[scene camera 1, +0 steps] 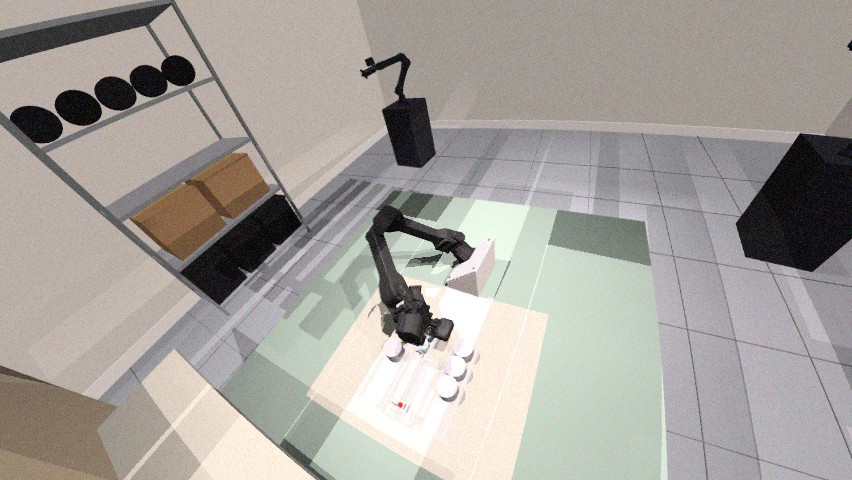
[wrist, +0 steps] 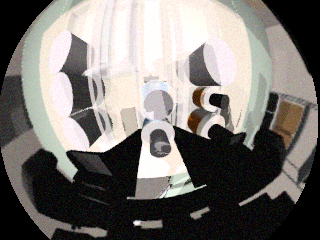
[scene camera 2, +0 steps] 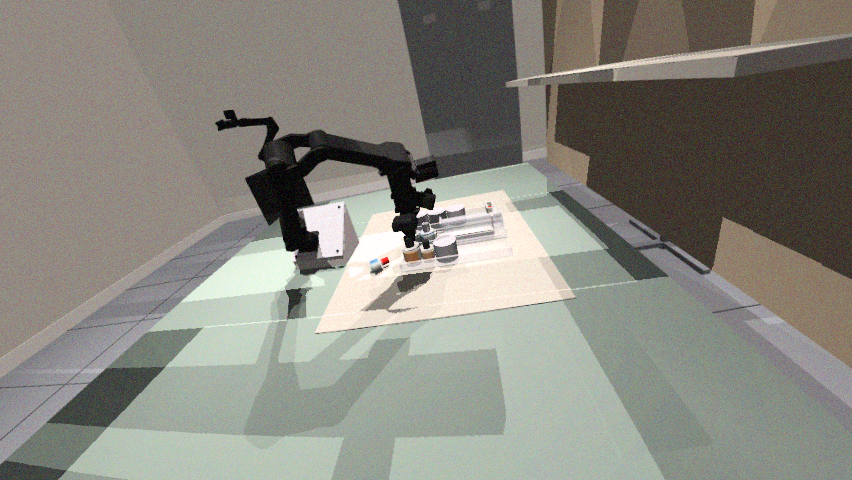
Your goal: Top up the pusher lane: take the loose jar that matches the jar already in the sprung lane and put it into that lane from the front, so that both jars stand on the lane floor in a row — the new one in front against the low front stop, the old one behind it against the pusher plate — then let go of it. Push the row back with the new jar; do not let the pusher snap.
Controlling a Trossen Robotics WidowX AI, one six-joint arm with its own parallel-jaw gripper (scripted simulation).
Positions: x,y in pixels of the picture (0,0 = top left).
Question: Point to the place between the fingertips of the gripper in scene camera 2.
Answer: At 414,237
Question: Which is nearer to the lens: the jar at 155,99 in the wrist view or the grey cylinder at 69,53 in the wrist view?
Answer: The jar.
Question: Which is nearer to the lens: the jar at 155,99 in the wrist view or the grey cylinder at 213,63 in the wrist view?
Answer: The jar.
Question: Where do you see a grey cylinder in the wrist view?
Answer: At 70,93
